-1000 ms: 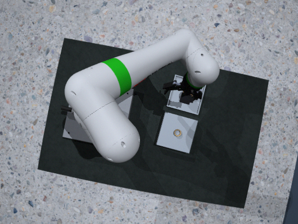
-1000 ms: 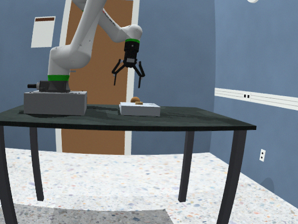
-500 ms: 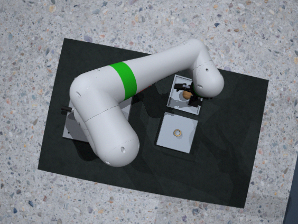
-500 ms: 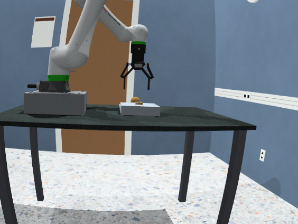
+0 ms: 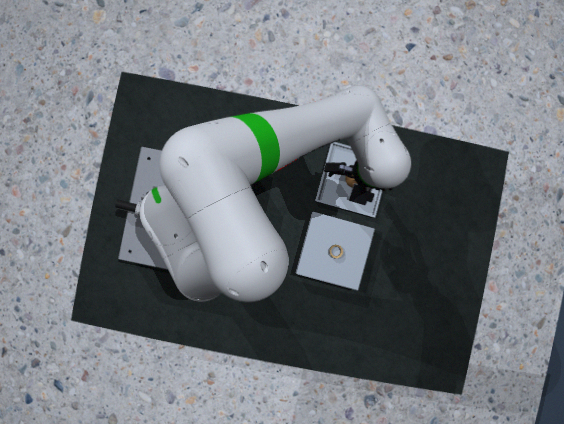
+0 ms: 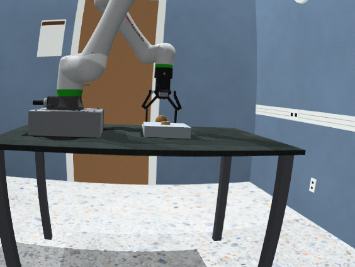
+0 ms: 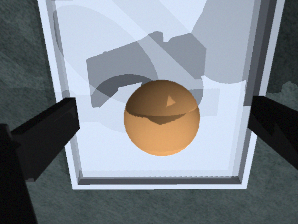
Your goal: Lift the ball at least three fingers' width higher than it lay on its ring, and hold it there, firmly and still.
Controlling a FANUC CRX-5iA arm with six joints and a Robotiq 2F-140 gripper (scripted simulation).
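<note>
Right now my hand is right at the ball.
</note>
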